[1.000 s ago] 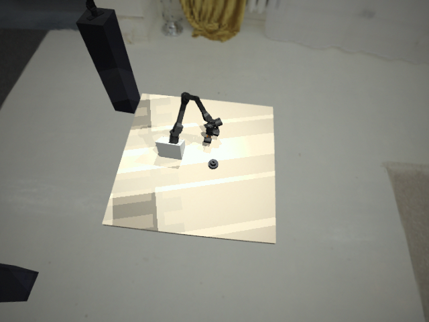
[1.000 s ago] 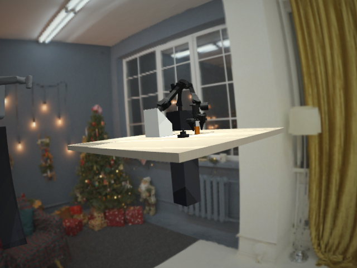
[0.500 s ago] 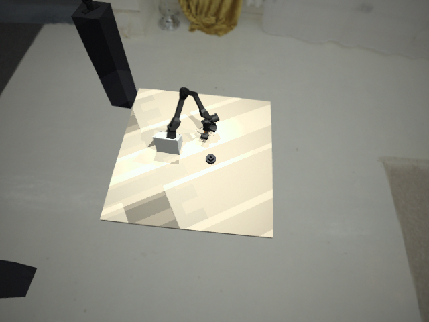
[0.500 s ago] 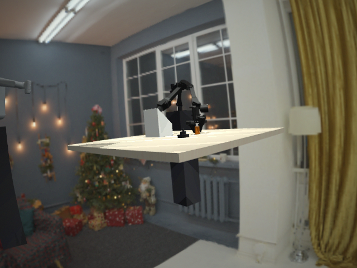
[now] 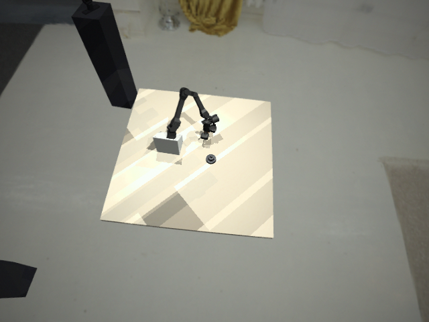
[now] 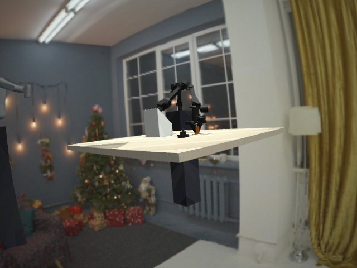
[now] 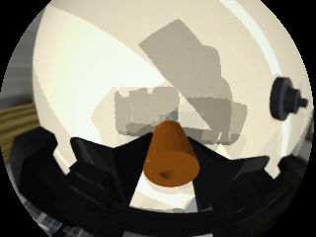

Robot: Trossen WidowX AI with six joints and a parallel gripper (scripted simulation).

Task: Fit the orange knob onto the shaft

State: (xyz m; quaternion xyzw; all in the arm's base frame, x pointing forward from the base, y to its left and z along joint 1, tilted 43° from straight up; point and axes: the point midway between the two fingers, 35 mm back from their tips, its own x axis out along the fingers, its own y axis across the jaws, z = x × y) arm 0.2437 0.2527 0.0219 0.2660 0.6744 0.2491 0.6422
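Right now my gripper tip is 22 cm to the left of the dark round pedestal, 8 cm short of it and 2 cm below it. The rest, counted from my gripper tip: orange knob 2 cm above.
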